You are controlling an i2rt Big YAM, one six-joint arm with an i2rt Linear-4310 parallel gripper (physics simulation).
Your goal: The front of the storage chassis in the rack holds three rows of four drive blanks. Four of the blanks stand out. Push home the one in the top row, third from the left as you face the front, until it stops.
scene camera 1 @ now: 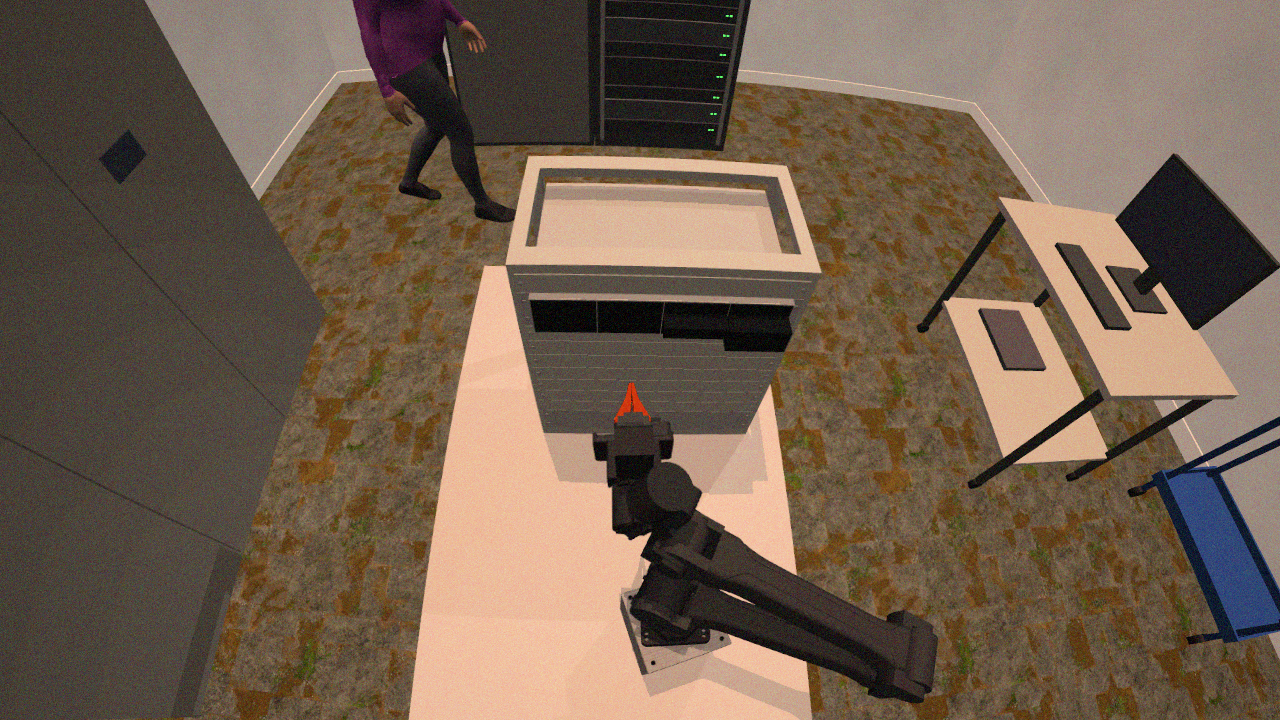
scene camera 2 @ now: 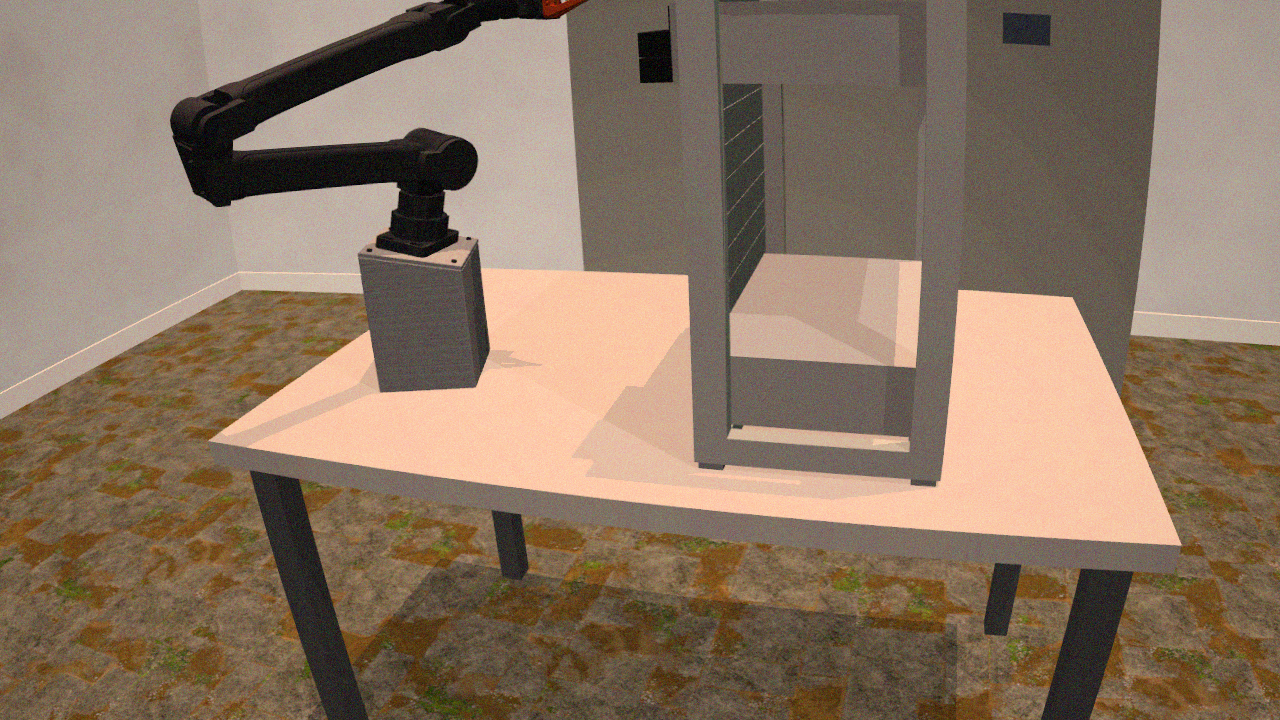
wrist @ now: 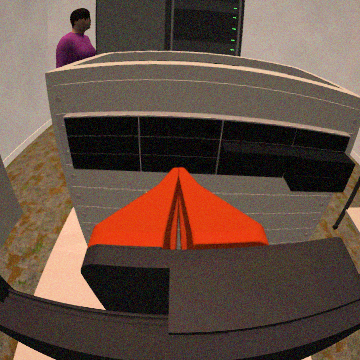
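Pixels of known places: gripper, fingertip midpoint: (scene camera 1: 631,384) (wrist: 178,176); arm's base, origin of the base link: (scene camera 1: 674,622) (scene camera 2: 417,243).
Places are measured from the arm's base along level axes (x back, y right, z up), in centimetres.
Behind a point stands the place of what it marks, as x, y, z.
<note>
The storage chassis in the grey rack (scene camera 1: 662,279) @(-46.9, -3.0, 36.4) (scene camera 2: 939,268) @(-73.9, 23.1, 5.4) (wrist: 150,92) @(-47.0, -12.0, 35.3) shows black drive blanks in rows across its front. The top-row blank third from the left (scene camera 1: 693,308) @(-45.3, 2.5, 31.2) (wrist: 257,132) @(-45.3, 2.6, 31.1) looks about level with its top-row neighbours. Below it, a blank (wrist: 250,159) @(-42.3, 1.2, 28.6) stands out a little. In the right column, lower blanks (scene camera 1: 757,340) @(-41.6, 13.7, 27.4) (scene camera 2: 655,56) @(-43.5, 19.4, 26.9) (wrist: 320,172) @(-41.7, 12.8, 27.5) stand out farther. The left two columns look flush. My gripper (scene camera 1: 631,388) @(-28.1, -8.3, 35.3) (wrist: 178,176) @(-28.1, -8.3, 35.3) is shut and empty, its orange fingertips apart from the chassis front. In scene camera 2, part of the gripper (scene camera 2: 562,7) shows at the top edge.
The rack stands on the pale table (scene camera 1: 501,555) @(-16.9, -35.7, -20.6) (scene camera 2: 554,429) @(-26.5, 16.1, -20.5), with the arm's grey pedestal (scene camera 2: 425,322) @(-4.0, 7.3, -9.8) in front of it. A person in purple (scene camera 1: 407,35) (wrist: 75,47) stands behind. A desk with a monitor (scene camera 1: 1194,237) and a blue cart (scene camera 1: 1208,555) are at the right.
</note>
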